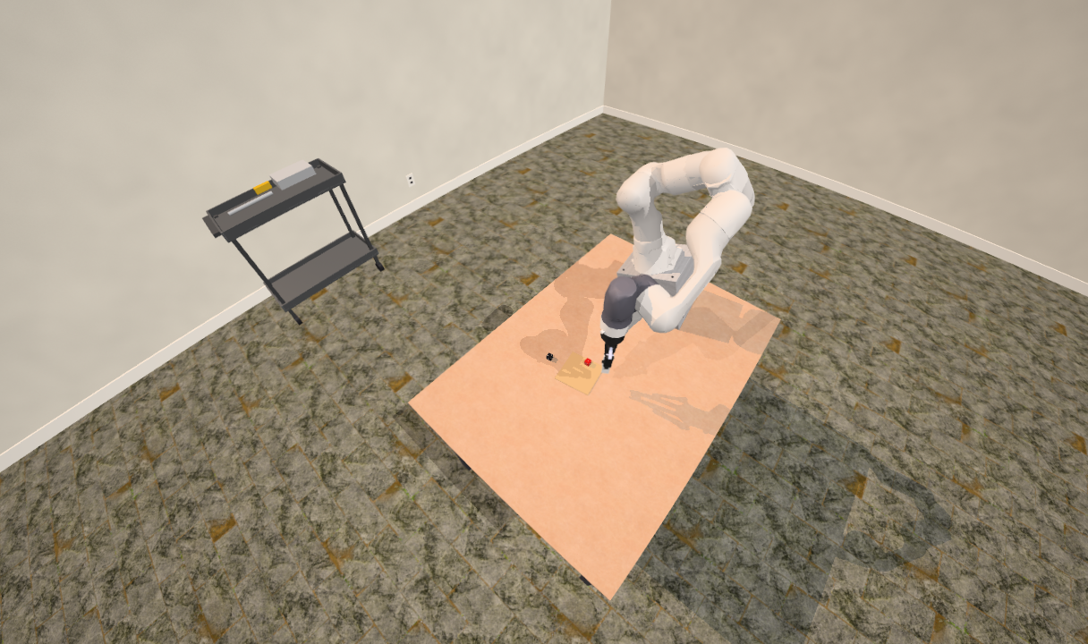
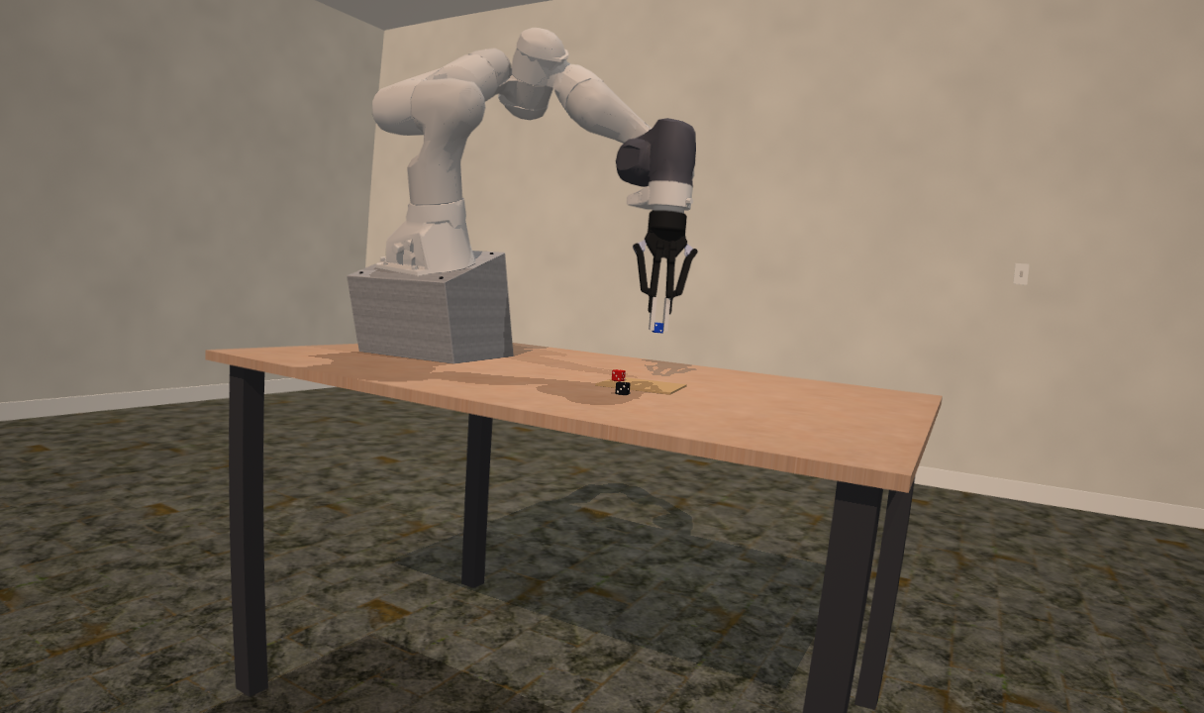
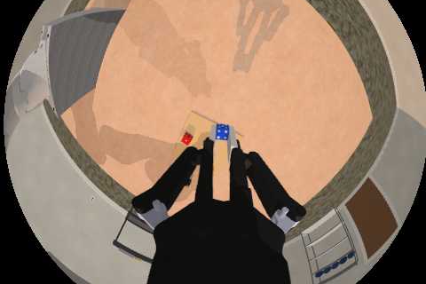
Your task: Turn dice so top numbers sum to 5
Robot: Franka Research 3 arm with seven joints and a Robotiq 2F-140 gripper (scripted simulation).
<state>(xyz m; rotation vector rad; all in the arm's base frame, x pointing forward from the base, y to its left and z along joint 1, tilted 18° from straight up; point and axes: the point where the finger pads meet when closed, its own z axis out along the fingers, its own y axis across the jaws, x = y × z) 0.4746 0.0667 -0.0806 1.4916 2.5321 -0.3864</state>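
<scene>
Right now my hand is 1 cm short of the tan mat, 9 cm to the left of it and 13 cm above it. From my hand the other things lie so: blue die (3 cm below); then black die (3 cm ahead, 23 cm to the right, 12 cm below); then red die (4 cm behind, 9 cm to the right, 12 cm below).
</scene>
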